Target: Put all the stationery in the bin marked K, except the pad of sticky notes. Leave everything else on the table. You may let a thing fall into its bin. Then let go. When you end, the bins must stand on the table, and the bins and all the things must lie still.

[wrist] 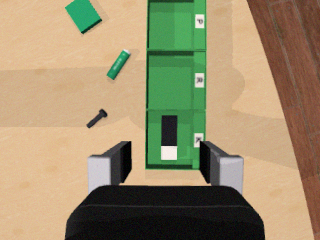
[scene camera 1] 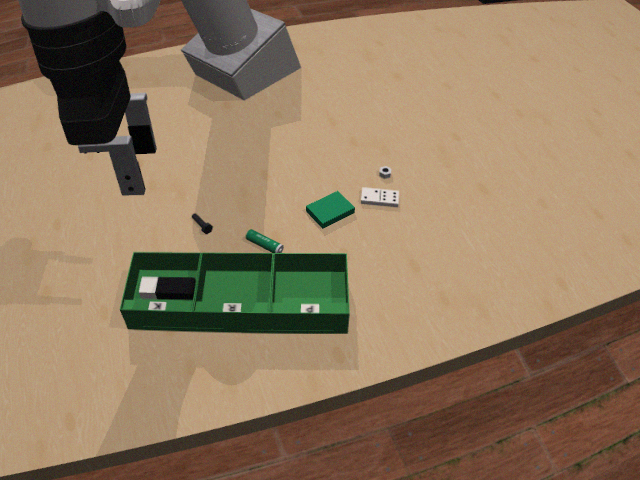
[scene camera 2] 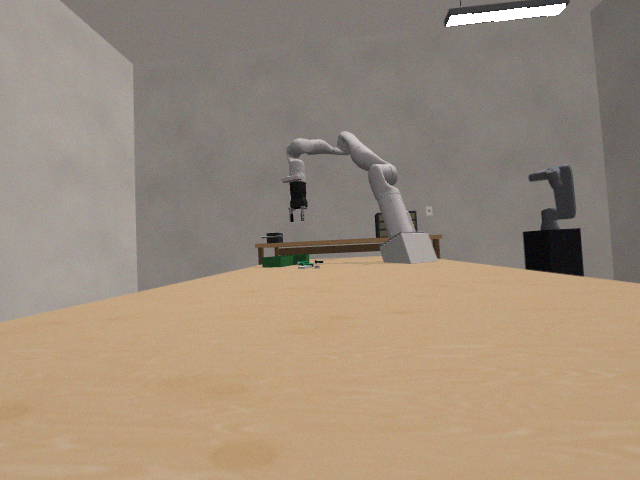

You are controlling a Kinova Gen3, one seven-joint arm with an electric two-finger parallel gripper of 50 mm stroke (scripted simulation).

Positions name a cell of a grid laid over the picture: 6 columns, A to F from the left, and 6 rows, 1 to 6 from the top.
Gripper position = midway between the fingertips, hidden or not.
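Observation:
Scene camera 1: my gripper (scene camera 1: B3), green bin (scene camera 1: C4), black-and-white eraser (scene camera 1: B4). Wrist view: my gripper (wrist: D4), black-and-white eraser (wrist: D4). Scene camera 2 does not show the black-and-white eraser, hidden by the green bin.

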